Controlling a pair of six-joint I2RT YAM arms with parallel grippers.
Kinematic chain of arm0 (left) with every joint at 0, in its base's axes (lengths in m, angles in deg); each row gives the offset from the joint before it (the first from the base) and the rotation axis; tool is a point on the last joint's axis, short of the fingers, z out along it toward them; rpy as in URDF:
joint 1: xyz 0 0 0.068 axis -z
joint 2: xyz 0.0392 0.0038 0.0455 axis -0.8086 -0.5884 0
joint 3: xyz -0.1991 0.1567 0.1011 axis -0.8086 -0.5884 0
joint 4: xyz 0.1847 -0.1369 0.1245 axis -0.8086 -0.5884 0
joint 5: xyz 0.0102 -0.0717 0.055 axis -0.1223 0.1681 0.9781
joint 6: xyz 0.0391 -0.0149 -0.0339 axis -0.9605 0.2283 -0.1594
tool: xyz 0 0 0 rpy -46.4 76.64 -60.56
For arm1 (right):
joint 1: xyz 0 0 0.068 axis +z
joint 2: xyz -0.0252 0.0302 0.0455 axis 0.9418 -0.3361 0
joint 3: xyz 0.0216 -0.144 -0.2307 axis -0.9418 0.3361 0
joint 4: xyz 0.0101 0.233 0.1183 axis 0.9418 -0.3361 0
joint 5: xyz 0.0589 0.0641 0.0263 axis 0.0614 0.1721 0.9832
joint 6: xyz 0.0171 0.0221 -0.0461 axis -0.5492 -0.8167 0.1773
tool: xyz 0 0 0 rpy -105.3 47.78 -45.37
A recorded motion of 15 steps. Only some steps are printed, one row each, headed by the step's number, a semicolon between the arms.
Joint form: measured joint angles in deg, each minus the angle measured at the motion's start. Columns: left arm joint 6, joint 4, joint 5, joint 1, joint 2, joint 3; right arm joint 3, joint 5, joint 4, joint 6, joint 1, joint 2.
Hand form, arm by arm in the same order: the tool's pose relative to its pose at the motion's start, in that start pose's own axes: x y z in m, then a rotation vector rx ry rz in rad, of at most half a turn. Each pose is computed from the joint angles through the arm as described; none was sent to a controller.
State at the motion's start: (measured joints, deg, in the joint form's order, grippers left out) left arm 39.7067 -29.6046 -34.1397 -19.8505 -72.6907 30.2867; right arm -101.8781 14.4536 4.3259 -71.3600 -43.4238 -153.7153
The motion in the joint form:
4: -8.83 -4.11 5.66 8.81 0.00 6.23; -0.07 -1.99 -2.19 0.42 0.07 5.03
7: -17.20 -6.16 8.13 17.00 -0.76 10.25; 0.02 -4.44 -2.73 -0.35 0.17 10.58
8: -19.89 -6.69 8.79 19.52 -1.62 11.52; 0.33 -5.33 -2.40 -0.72 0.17 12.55
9: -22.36 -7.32 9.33 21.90 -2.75 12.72; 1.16 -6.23 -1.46 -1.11 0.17 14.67
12: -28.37 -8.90 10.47 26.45 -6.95 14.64; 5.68 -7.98 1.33 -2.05 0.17 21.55
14: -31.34 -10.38 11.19 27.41 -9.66 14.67; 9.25 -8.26 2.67 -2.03 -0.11 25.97
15: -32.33 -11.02 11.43 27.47 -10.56 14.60; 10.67 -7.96 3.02 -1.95 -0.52 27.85
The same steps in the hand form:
4: 0.0178 -0.0484 -0.0282 0.0188 -0.0566 0.2787; -0.0037 0.0016 -0.0259 0.0014 -0.0611 -0.0078
7: 0.0463 -0.0872 -0.0484 0.0676 -0.0766 0.5386; -0.0079 0.0033 -0.0546 -0.0108 -0.1559 0.0080
8: 0.0568 -0.0989 -0.0516 0.0790 -0.0772 0.6222; -0.0086 0.0032 -0.0640 -0.0174 -0.1933 0.0169
9: 0.0680 -0.1097 -0.0529 0.0864 -0.0719 0.7022; -0.0080 0.0022 -0.0726 -0.0265 -0.2342 0.0269
12: 0.0964 -0.1285 -0.0416 0.0690 -0.0296 0.8929; 0.0033 -0.0063 -0.0921 -0.0535 -0.3252 0.0520
14: 0.1084 -0.1294 -0.0264 0.0226 0.0180 0.9811; 0.0140 -0.0148 -0.1002 -0.0680 -0.3610 0.0585
15: 0.1113 -0.1283 -0.0206 0.0028 0.0371 1.0079; 0.0182 -0.0193 -0.1035 -0.0759 -0.3723 0.0624

